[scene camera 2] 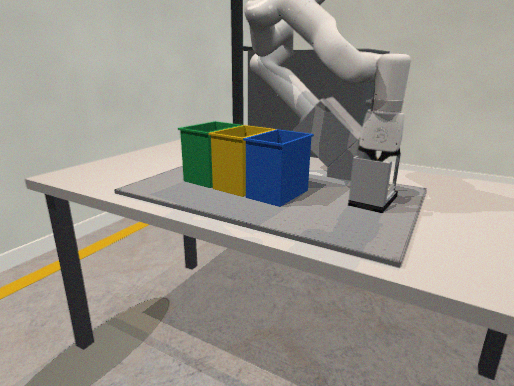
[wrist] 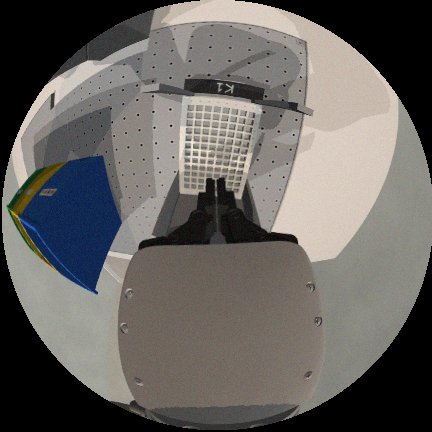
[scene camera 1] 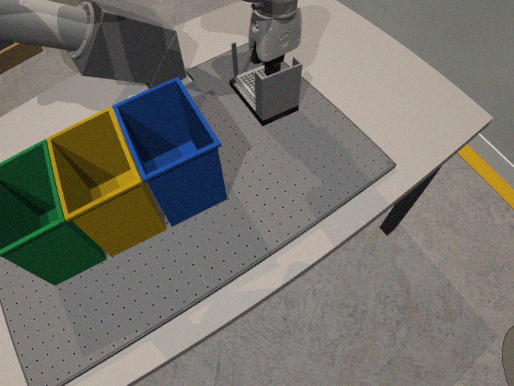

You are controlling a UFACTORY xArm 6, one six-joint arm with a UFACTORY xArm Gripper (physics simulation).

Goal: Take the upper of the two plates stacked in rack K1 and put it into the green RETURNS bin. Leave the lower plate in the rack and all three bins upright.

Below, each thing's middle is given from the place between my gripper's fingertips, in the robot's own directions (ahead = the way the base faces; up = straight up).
Labels:
My gripper is now 50 mm short of the blue bin (scene camera 1: 175, 150) and 270 mm to the left of it. Also, from my hand: green bin (scene camera 2: 195, 142) (20 mm ahead, 530 mm to the right); yellow bin (scene camera 1: 100, 189) (40 mm ahead, 400 mm to the right).

